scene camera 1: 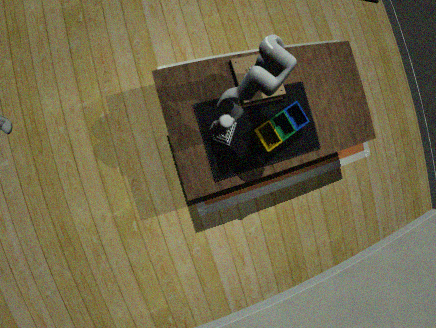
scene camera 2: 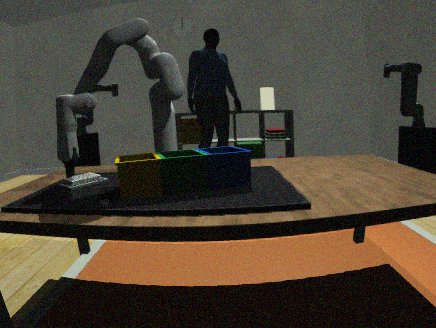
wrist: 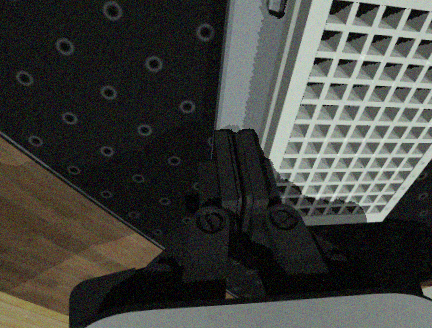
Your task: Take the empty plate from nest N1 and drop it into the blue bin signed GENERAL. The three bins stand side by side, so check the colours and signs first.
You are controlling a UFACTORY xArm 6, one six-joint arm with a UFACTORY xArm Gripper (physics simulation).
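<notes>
The white gridded plate sits at the grey nest, whose border shows along the plate's long side. No N1 label is readable. My gripper is shut and empty. In the wrist view its fingertips are over the nest's border, just beside the plate's long edge; whether they touch anything I cannot tell. The gripper's shadow falls on the plate's near corner. The blue bin is at the right end of the row of bins; its sign is not readable.
The green bin is in the middle of the row and the yellow bin stands nearest the plate. The bins stand on the black mat. A person stands behind the table.
</notes>
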